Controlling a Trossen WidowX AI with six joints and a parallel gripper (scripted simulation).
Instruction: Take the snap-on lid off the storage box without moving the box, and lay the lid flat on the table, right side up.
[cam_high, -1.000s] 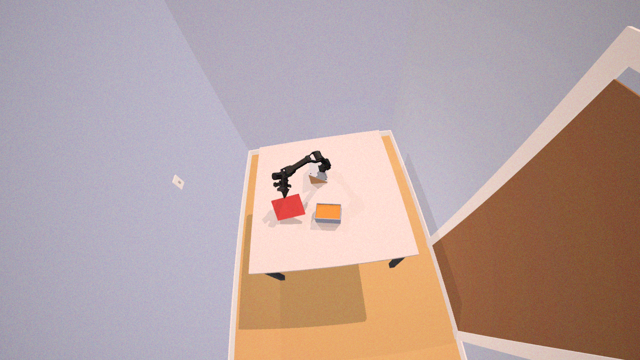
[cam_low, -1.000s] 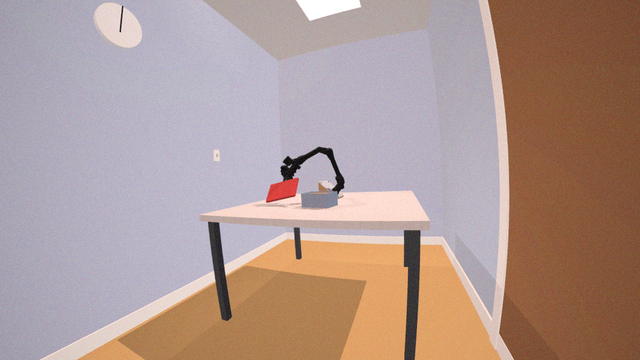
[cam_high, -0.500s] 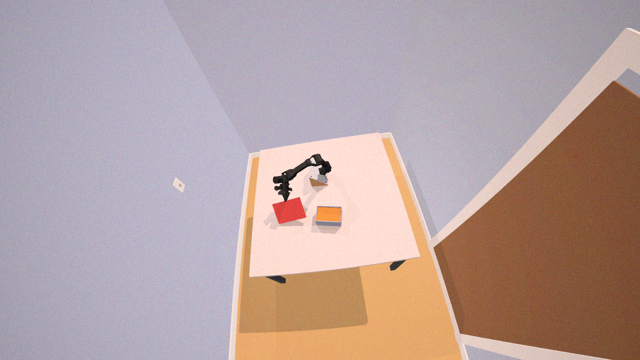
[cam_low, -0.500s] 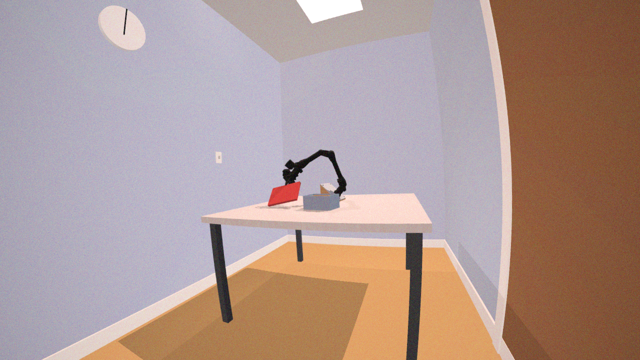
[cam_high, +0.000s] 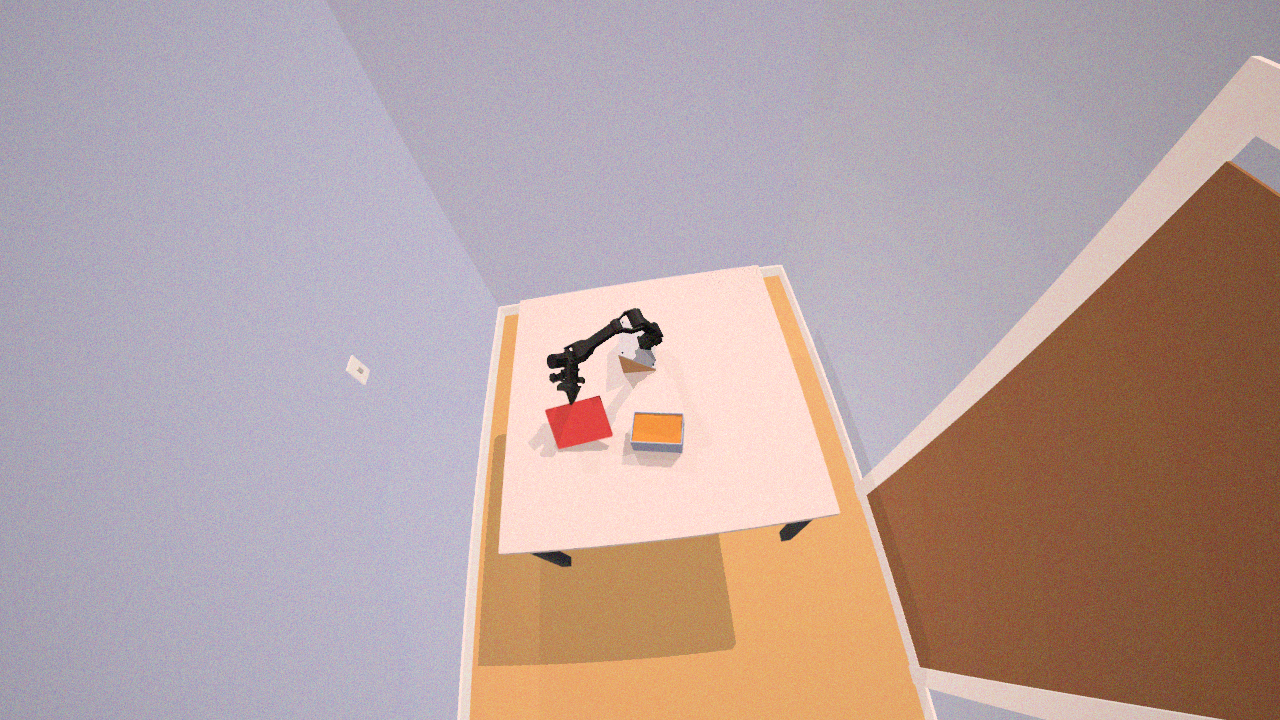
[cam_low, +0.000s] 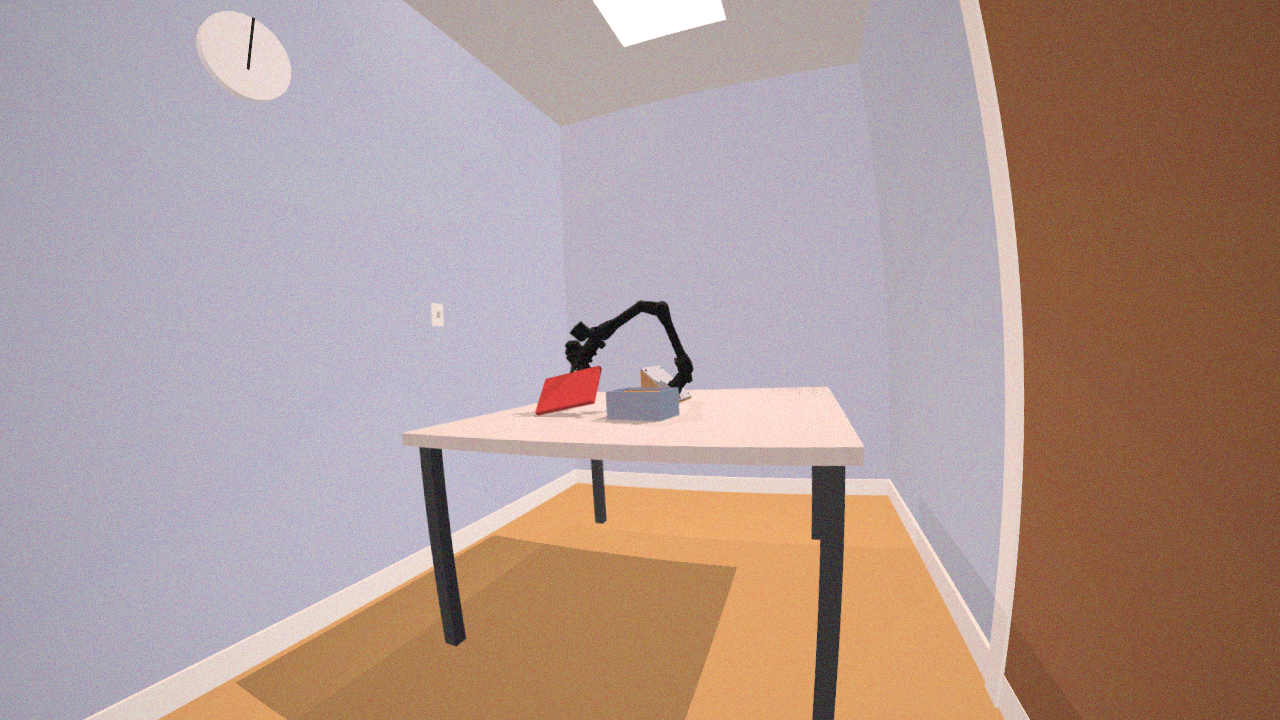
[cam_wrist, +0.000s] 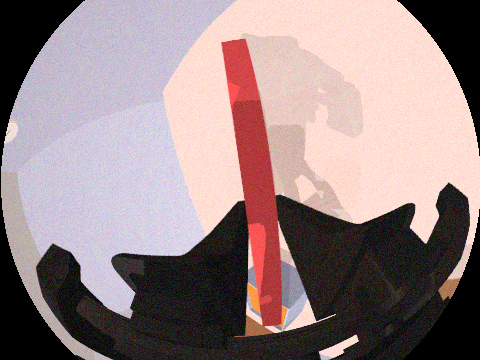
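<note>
My gripper tip is 6 cm short of the red lid, 5 cm above it and 1 cm to the right of it. The rest, counted from my gripper tip: storage box: 31 cm to the left, 17 cm ahead, 9 cm below.
</note>
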